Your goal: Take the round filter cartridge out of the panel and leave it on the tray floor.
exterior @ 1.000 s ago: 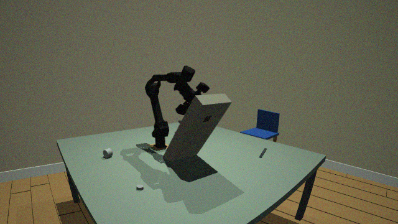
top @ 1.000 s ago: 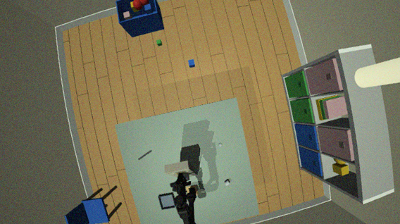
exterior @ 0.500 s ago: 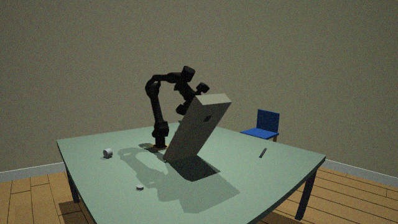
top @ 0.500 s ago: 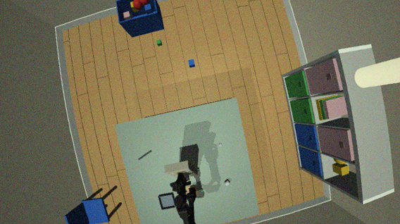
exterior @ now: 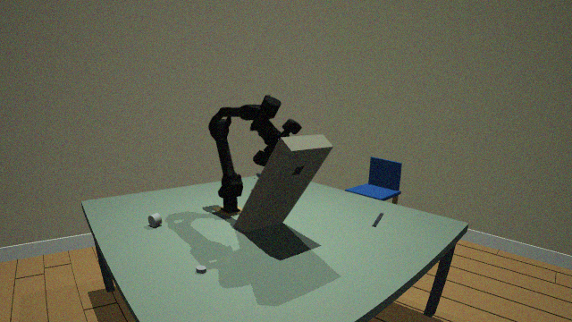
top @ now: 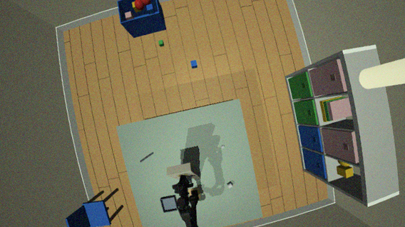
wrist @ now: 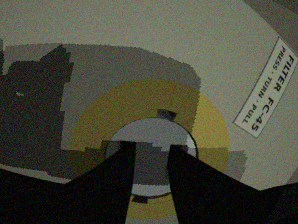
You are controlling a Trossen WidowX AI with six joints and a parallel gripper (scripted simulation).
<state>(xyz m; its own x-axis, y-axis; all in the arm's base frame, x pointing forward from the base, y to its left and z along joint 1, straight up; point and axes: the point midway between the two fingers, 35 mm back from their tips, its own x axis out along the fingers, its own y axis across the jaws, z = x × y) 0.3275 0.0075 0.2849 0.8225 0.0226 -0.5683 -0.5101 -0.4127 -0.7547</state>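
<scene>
Right now the round filter cartridge is 1 cm ahead of my gripper tip and 1 cm below it. Round my gripper tip: small grey lump: 33 cm behind, 38 cm to the right, 25 cm below; then grey square tray: 42 cm behind, 27 cm to the left, 26 cm below.
</scene>
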